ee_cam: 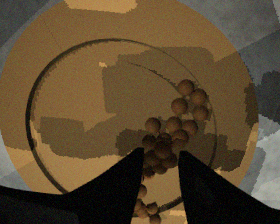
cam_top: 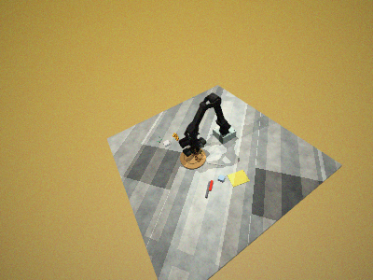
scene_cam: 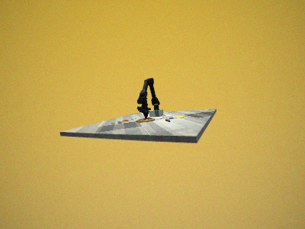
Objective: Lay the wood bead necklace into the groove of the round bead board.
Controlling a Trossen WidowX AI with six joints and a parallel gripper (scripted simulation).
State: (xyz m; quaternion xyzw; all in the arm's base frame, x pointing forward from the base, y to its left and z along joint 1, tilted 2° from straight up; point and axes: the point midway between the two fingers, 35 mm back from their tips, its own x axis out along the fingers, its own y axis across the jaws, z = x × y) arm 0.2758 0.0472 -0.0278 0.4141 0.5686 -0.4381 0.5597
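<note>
The round bead board lies 3 cm ahead of my gripper tip, 1 cm to the left of it and 1 cm below it. From my gripper tip the other things lie so: thin grey stick 14 cm to the left, 9 cm behind, 2 cm below; small blue block 26 cm to the left, 7 cm behind, 1 cm below; grey piece 22 cm to the right, 17 cm ahead, 1 cm below.
</note>
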